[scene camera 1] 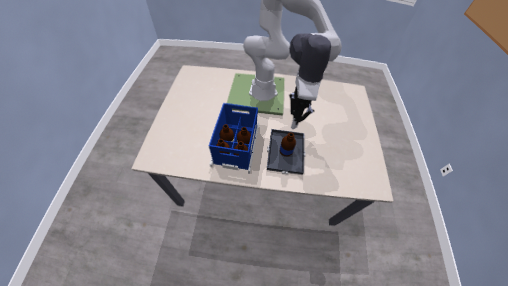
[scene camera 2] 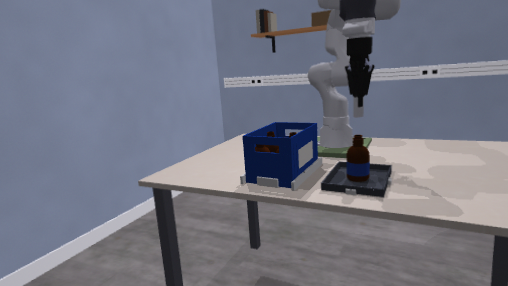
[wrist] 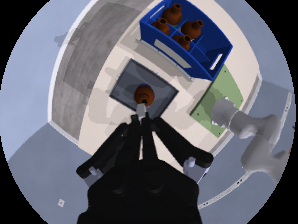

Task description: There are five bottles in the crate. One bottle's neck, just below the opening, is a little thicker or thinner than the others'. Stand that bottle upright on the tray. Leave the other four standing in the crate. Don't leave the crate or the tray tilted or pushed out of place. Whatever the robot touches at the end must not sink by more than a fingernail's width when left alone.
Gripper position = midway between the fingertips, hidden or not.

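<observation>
My gripper (scene camera 2: 358, 116), (wrist: 142, 109). Blue crate (scene camera 2: 297, 153), (scene camera 1: 233, 119). Tray (scene camera 2: 337, 176), (scene camera 1: 276, 161), (wrist: 133, 75).
</observation>
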